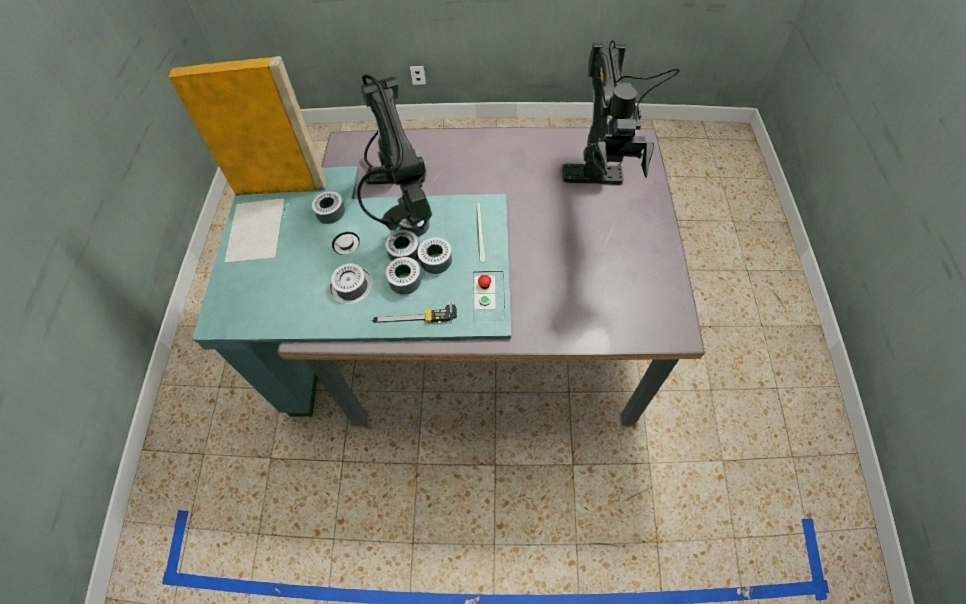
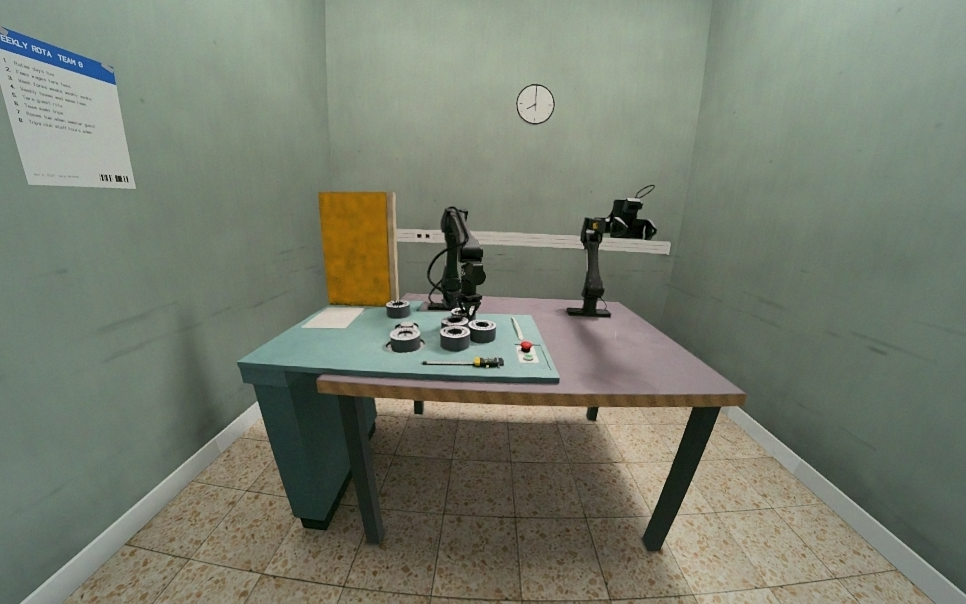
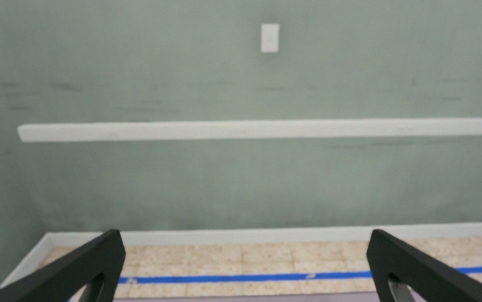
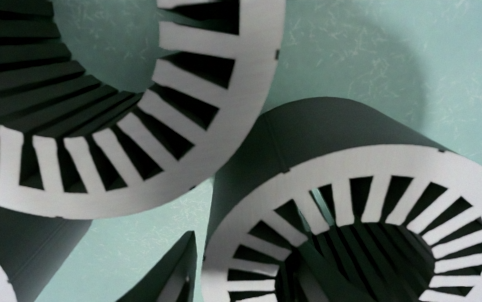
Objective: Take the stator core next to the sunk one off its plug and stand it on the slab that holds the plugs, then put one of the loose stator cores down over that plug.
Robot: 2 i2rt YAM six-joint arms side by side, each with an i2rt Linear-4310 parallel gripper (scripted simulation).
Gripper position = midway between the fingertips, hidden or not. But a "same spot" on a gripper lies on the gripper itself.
The left gripper shows in image 1 (pixel 626 174), in image 2 and in image 3; in image 4 it is out of frame. A pale sheet shows in image 1 and in image 2; in image 3 it is out of frame, in image 4 it is out of frame. One and the same spot on the left gripper: (image 3: pixel 393 262) is (image 2: pixel 624 226). One and the same spot on the pale sheet: (image 1: pixel 254 235) is (image 2: pixel 334 318).
